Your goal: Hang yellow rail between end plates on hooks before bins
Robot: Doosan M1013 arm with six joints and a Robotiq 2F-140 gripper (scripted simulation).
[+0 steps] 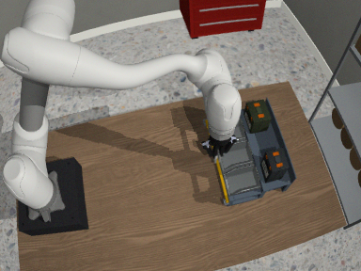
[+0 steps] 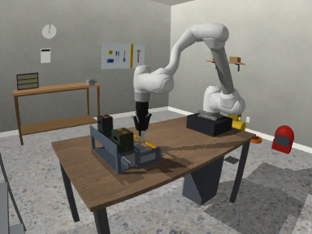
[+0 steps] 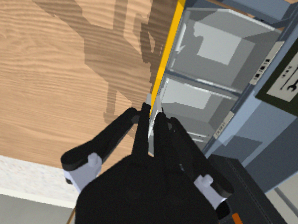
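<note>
Now: the yellow rail 30 mm below my hand.
</note>
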